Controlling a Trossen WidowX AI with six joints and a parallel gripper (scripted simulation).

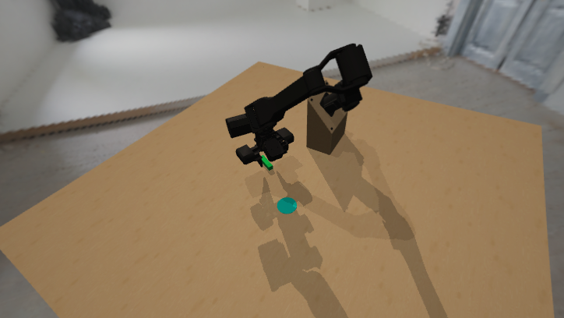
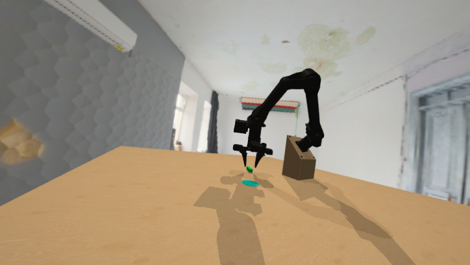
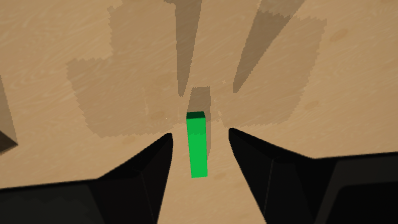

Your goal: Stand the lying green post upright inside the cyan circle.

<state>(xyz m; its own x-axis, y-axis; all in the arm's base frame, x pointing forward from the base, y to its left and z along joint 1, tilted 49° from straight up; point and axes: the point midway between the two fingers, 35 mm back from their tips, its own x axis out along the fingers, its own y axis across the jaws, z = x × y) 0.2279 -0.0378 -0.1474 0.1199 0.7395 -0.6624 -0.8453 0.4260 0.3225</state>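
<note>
Right now the green post is 10 mm behind my gripper tip, 20 mm to the right of it and 10 mm below it. Also, from my gripper tip: cyan circle: 120 mm ahead, 120 mm to the left, 20 mm below.
</note>
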